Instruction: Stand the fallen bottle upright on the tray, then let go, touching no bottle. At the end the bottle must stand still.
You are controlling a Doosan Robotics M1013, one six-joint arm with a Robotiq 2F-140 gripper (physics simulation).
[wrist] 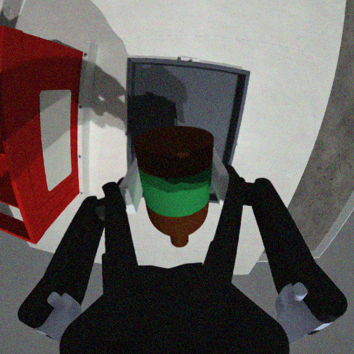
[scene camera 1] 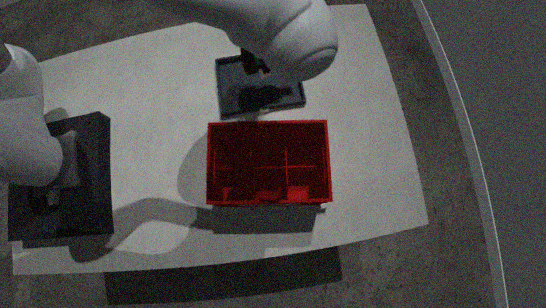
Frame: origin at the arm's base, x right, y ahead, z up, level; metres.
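Seen in the pictures: gripper, fingertip midpoint: (scene camera 1: pixel 259 64); arm's base, link origin: (scene camera 1: pixel 55 164).
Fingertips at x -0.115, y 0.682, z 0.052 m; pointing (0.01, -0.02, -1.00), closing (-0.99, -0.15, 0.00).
Observation:
Offsets run from my fingertips to a thing's top centre. "pt": to the spot under its first point. Level surfaces: height alone.
My gripper (scene camera 1: pixel 252 62) (wrist: pixel 175 162) is shut on the brown bottle (wrist: pixel 175 200), with a pad on each side of its green band. In the wrist view the bottle's wide base faces the tray and its neck points back toward the palm. The grey tray @[pt dx +0.001, dy -0.093, dz -0.117 m] (scene camera 1: pixel 231 90) (wrist: pixel 212 95) lies beyond the bottle there, and the bottle overlaps its near part. The bottle appears to be held above the tray; its exact tilt and height cannot be told. In scene camera 1 the arm hides most of the gripper and bottle. Dark shadows fall on the tray.
A red crate @[dx +0.274, dy -0.038, dz +0.054 m] (scene camera 1: pixel 267 121) (wrist: pixel 25 120) with inner dividers stands close beside the tray, below it in scene camera 1. A dark block (scene camera 1: pixel 95 175) stands at the left by the arm's base. The white table @[dz -0.121 m] (scene camera 1: pixel 375 150) ends to the right of the tray and crate.

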